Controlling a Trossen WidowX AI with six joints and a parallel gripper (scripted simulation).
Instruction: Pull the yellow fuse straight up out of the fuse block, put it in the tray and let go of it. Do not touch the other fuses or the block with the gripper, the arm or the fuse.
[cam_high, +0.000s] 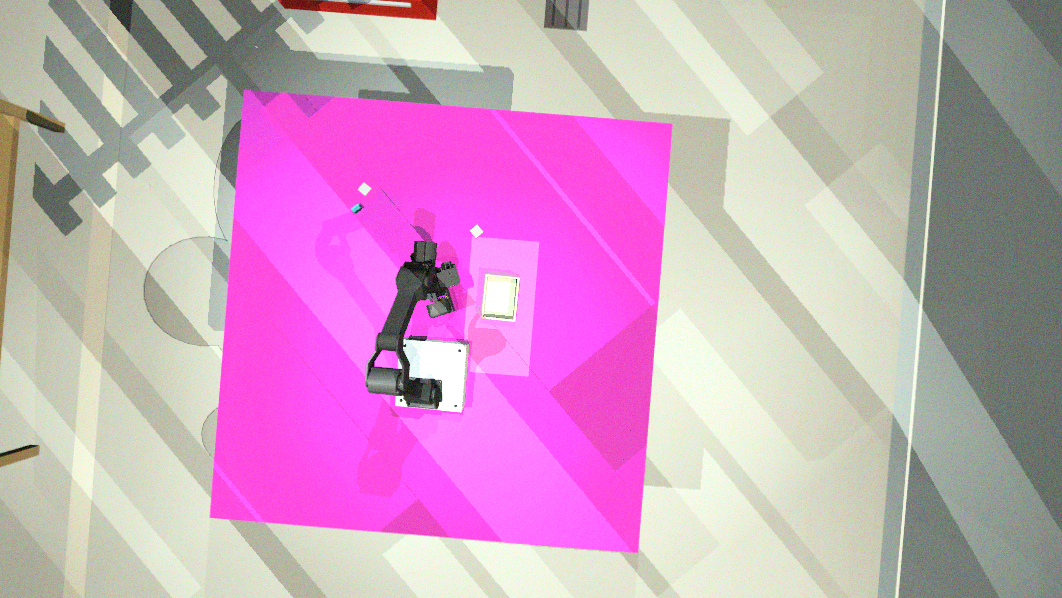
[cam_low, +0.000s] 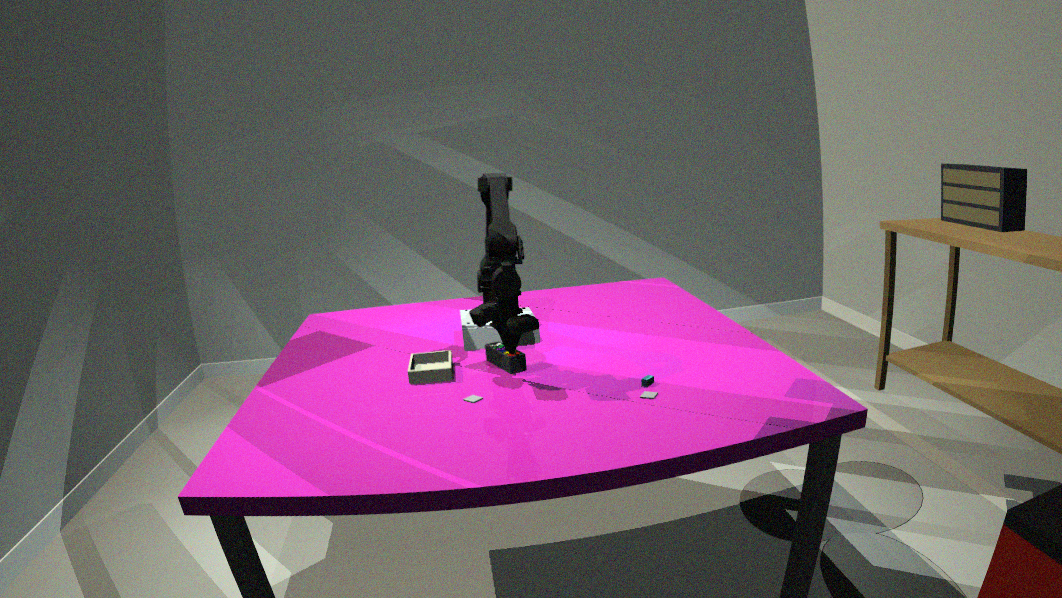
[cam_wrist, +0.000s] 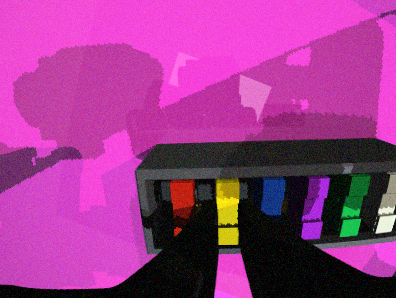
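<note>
The tray is 40 mm behind my gripper tip, 180 mm to the right of it and 30 mm below it. Also, from my gripper tip: cyan cube: 230 mm ahead, 240 mm to the left, 30 mm below; then yellow fuse: 10 mm below.
</note>
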